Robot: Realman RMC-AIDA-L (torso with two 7-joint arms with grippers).
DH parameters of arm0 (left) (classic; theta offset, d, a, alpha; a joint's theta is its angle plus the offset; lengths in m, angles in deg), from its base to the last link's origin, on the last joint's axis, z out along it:
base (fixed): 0 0 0 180
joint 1: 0 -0.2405 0 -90
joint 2: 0 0 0 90
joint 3: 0 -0.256 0 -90
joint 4: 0 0 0 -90
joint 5: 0 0.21 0 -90
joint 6: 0 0 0 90
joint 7: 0 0.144 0 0
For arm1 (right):
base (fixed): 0 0 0 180
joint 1: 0 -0.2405 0 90
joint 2: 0 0 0 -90
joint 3: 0 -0.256 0 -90
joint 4: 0 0 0 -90
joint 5: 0 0.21 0 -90
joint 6: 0 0 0 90
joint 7: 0 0.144 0 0
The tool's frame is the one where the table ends.
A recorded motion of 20 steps. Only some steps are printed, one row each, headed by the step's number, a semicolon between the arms.
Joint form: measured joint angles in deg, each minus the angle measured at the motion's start. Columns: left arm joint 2, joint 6, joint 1, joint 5, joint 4, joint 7, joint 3; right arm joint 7, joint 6, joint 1, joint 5, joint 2, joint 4, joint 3.
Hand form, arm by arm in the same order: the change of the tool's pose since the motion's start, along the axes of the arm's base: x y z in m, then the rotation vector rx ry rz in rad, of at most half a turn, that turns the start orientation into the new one. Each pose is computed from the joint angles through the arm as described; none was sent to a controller.
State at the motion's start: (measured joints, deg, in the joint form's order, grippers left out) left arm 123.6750 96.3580 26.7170 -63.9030 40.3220 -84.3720 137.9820; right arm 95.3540 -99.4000 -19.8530 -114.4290 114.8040 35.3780 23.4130
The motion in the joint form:
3: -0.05 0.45 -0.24 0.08 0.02 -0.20 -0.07; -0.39 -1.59 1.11 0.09 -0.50 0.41 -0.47
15: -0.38 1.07 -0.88 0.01 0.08 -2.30 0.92; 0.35 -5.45 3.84 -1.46 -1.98 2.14 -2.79
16: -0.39 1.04 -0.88 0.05 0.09 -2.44 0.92; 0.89 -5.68 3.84 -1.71 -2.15 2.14 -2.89
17: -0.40 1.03 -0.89 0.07 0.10 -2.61 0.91; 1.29 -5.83 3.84 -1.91 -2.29 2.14 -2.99
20: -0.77 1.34 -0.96 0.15 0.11 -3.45 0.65; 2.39 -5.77 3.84 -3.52 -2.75 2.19 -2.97
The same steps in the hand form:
3: -0.0008 -0.0020 0.0003 -0.0081 -0.0024 0.0024; 0.0039 -0.0077 0.0059 0.0043 0.0007 0.0041
15: -0.0054 -0.0042 0.0049 -0.0159 -0.0175 0.0483; 0.0164 -0.0285 0.0239 -0.0002 -0.0079 -0.0174
16: -0.0056 -0.0041 0.0049 -0.0170 -0.0169 0.0506; 0.0168 -0.0290 0.0248 -0.0075 -0.0050 -0.0231
17: -0.0057 -0.0041 0.0049 -0.0184 -0.0168 0.0532; 0.0172 -0.0294 0.0257 -0.0124 -0.0033 -0.0278
20: -0.0070 -0.0047 0.0067 -0.0302 -0.0139 0.0618; 0.0203 -0.0311 0.0264 -0.0413 -0.0156 -0.0488

